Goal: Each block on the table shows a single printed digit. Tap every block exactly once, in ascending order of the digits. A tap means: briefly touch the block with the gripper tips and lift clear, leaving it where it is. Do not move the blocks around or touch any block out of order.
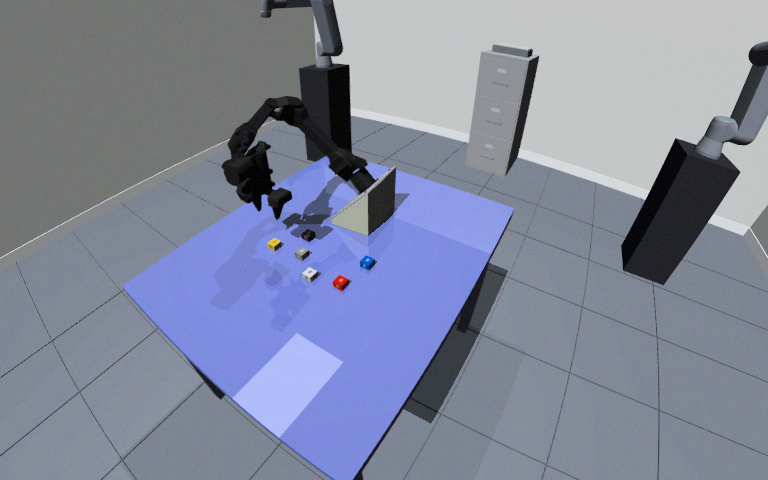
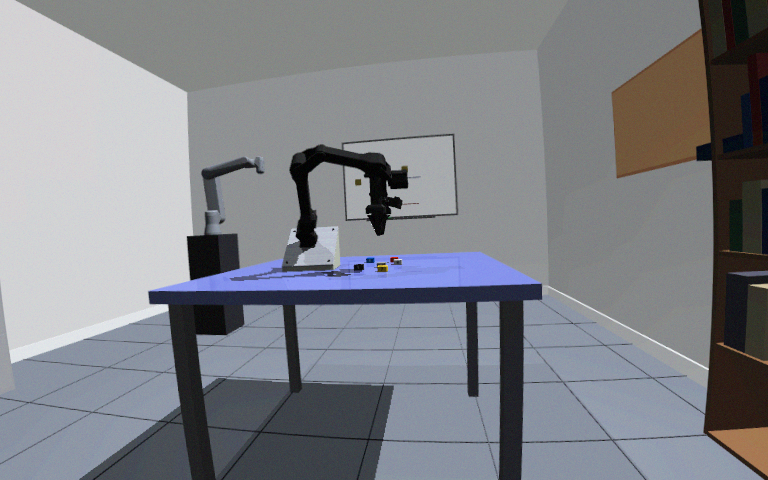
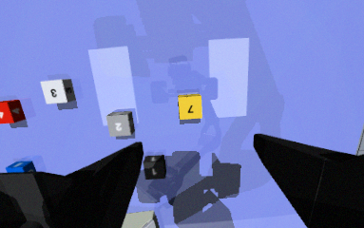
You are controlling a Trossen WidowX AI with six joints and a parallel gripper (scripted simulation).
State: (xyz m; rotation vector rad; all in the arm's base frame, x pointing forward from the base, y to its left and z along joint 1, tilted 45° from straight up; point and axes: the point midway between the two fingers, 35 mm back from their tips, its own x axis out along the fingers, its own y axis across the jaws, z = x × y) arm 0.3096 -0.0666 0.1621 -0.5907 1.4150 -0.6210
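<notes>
The blue block 0 lies 8 cm behind my gripper tip, 30 cm to the left of it and 12 cm below it. Round my gripper tip: yellow block (12 cm below); then grey block 2 (1 cm behind, 10 cm to the left, 12 cm below); then dark block 1 (9 cm behind, 6 cm to the left, 12 cm below).
</notes>
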